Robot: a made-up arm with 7 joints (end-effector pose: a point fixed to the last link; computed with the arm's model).
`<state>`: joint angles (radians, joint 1 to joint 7).
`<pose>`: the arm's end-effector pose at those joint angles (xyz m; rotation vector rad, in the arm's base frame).
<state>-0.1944 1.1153 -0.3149 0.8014 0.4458 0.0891 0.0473</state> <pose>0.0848 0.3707 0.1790 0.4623 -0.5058 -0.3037</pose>
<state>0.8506 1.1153 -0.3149 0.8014 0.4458 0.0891 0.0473</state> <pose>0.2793 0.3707 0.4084 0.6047 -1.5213 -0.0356</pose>
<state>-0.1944 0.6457 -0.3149 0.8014 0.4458 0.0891 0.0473</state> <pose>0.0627 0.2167 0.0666 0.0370 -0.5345 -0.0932</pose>
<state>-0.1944 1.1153 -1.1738 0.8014 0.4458 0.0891 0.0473</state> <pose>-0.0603 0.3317 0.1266 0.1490 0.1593 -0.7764</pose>
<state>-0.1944 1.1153 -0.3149 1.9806 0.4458 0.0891 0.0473</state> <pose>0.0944 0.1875 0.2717 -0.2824 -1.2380 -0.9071</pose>
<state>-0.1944 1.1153 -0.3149 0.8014 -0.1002 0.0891 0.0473</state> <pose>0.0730 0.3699 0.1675 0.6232 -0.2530 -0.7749</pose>
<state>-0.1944 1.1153 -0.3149 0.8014 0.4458 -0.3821 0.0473</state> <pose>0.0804 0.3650 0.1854 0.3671 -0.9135 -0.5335</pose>
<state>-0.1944 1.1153 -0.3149 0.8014 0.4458 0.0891 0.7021</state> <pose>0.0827 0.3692 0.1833 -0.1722 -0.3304 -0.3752</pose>
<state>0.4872 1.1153 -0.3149 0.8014 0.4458 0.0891 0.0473</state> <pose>0.2407 0.3707 0.3066 0.5639 -1.1690 -0.1383</pose>
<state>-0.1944 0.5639 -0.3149 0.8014 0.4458 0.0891 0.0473</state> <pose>0.0604 0.1852 0.0548 -0.0371 -0.5375 -0.0563</pose>
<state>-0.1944 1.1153 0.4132 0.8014 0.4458 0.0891 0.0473</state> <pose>0.1329 0.4295 0.2919 0.6944 -1.0469 0.1479</pose>
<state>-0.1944 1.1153 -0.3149 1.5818 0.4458 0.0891 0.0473</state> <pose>0.1158 0.2430 0.2290 -0.0142 -1.0012 -0.7088</pose>
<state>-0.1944 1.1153 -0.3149 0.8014 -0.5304 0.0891 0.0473</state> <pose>0.0622 0.3745 0.1617 0.7346 -0.0323 -1.1400</pose>
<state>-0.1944 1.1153 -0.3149 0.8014 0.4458 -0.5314 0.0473</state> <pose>0.0782 0.3636 0.1872 0.3323 -1.0420 -0.6058</pose>
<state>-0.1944 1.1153 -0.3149 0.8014 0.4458 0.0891 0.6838</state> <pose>0.0828 0.3692 0.1832 -0.1546 -0.3357 -0.3736</pose>
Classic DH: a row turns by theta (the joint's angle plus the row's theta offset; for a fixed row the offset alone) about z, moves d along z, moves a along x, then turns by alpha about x. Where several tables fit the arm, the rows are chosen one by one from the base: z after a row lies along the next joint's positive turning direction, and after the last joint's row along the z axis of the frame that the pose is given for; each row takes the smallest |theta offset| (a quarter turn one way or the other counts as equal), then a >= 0, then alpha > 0; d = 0 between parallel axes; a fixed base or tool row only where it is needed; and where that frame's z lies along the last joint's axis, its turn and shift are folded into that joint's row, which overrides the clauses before.
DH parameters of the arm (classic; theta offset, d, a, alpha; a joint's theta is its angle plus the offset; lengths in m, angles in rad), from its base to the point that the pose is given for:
base (fixed): 0 0.4626 -0.0171 1.5708
joint 1: 1.5708 -0.0542 0.006 1.5708
joint 2: -1.5708 -0.008 0.0018 -1.5708
joint 3: -1.5708 -0.3046 0.0279 1.5708
joint 4: 0 0.0392 0.0108 -1.5708
joint 5: 0 -0.1727 0.0055 -1.5708
joint 6: 1.5708 -0.0103 0.006 -1.5708
joint 7: -1.3793 -0.0197 -0.0076 1.482
tool (fixed): -1.4707 -0.0016 0 0

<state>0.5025 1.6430 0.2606 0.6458 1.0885 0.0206 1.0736</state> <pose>0.0890 0.4728 0.5857 0.0259 -1.9269 -0.4222</pose>
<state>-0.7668 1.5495 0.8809 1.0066 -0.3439 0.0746 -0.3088</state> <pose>0.1802 0.4351 0.4267 1.6894 -0.7626 -0.8710</pose>
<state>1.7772 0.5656 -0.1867 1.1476 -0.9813 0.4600 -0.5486</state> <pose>0.3029 0.1721 0.7147 2.1001 -1.9676 0.5573</pose>
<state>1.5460 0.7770 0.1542 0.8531 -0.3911 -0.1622 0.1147</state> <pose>0.2905 0.3080 0.6328 1.0834 -2.2546 -0.1013</pose>
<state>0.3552 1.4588 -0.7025 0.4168 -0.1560 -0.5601 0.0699</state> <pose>0.0870 0.4812 0.3213 0.8236 -0.4040 -1.0716</pose>
